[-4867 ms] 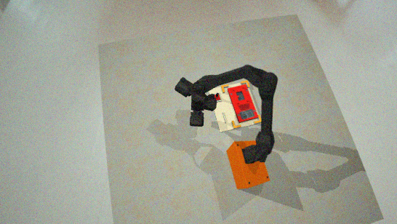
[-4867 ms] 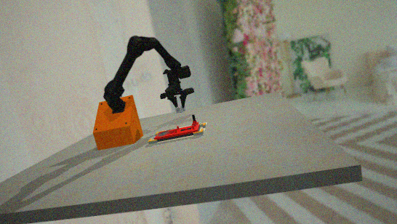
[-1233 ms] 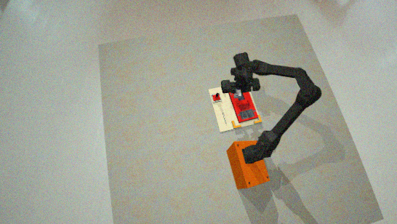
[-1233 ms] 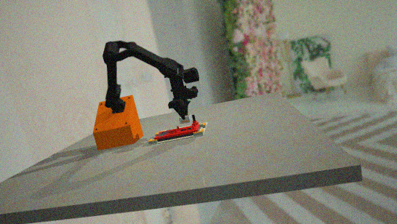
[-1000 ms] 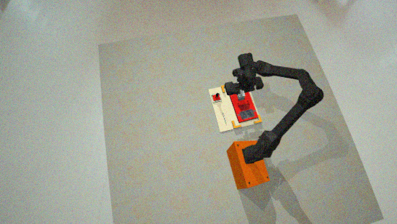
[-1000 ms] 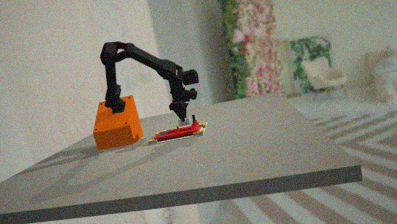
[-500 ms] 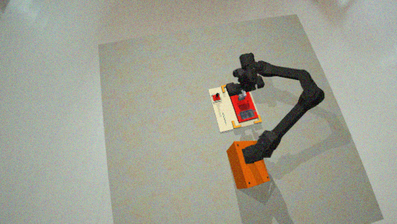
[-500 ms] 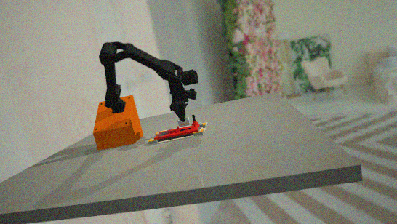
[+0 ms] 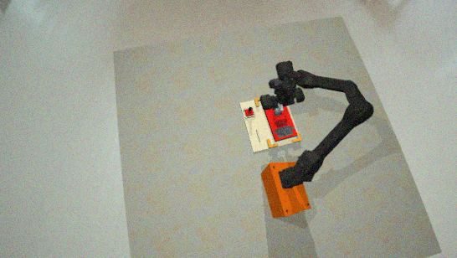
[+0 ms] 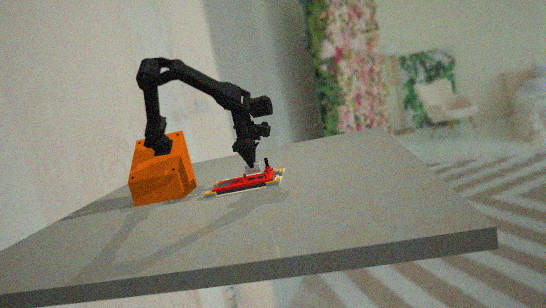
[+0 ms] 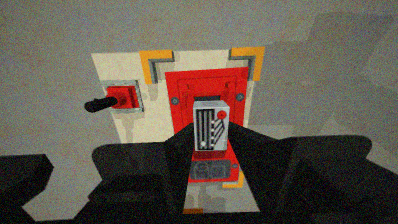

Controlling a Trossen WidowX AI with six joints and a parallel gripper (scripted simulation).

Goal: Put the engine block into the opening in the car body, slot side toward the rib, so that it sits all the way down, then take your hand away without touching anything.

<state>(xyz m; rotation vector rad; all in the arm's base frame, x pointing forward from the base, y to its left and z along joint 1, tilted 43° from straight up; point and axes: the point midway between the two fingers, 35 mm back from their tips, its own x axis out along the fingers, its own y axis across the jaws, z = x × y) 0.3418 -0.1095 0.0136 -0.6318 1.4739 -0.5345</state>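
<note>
Now: the engine block 1 cm below my gripper tip. Also, from my gripper tip: cream base plate (4 cm behind, 3 cm to the left, 5 cm below); then black peg (2 cm ahead, 13 cm to the left, 3 cm below).
</note>
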